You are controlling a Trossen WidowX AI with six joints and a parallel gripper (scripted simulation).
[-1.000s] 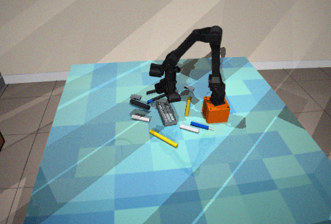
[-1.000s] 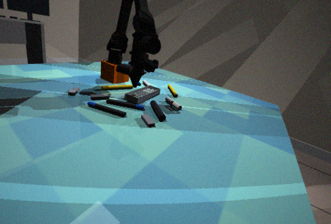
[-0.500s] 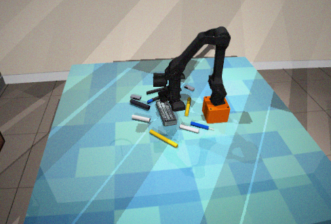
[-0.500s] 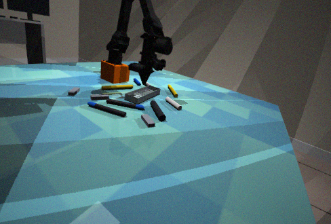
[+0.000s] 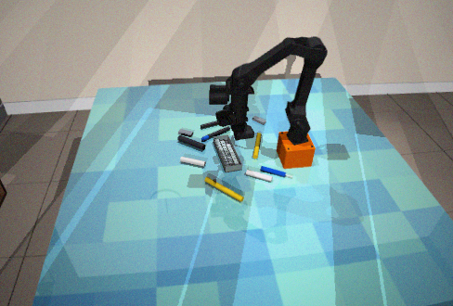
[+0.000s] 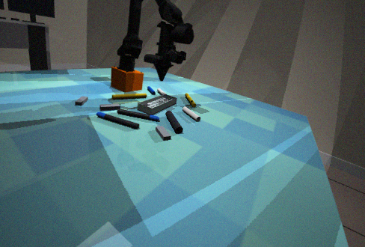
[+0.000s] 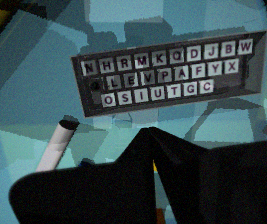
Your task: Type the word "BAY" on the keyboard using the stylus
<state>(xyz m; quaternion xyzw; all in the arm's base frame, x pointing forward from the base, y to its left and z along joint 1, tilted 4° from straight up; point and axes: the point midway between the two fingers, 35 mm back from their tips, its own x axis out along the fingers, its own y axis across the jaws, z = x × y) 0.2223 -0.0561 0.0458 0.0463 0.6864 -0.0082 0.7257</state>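
My gripper tip is now 13 cm past the blue stylus, 13 cm to the right of it and 9 cm above it. Round my gripper tip: black marker (14 cm ahead, 14 cm to the right, 8 cm below).
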